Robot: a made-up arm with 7 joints. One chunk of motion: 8 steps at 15 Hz.
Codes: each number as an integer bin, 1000 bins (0 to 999) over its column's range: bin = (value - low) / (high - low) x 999, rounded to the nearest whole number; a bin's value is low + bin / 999 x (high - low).
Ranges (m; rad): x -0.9..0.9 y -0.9..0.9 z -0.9..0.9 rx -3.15..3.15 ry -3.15..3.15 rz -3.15..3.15
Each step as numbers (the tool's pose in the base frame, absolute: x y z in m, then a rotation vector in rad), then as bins.
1 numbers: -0.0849 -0.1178 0.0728 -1.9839 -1.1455 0.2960
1 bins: 452 434 540 185 318 546
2 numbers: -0.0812 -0.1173 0.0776 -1.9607 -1.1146 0.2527
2 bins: 454 434 543 189 323 540
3 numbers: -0.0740 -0.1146 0.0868 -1.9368 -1.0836 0.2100
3 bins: 458 436 548 192 328 533
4 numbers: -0.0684 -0.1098 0.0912 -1.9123 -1.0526 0.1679
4 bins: 462 439 550 196 333 526
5 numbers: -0.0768 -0.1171 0.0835 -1.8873 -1.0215 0.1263
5 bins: 457 435 546 200 338 520
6 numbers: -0.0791 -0.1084 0.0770 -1.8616 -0.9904 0.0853
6 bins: 456 439 542 204 342 513
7 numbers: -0.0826 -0.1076 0.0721 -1.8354 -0.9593 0.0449
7 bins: 454 440 540 208 347 507
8 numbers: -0.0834 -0.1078 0.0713 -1.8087 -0.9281 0.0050
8 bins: 453 440 539 213 352 500
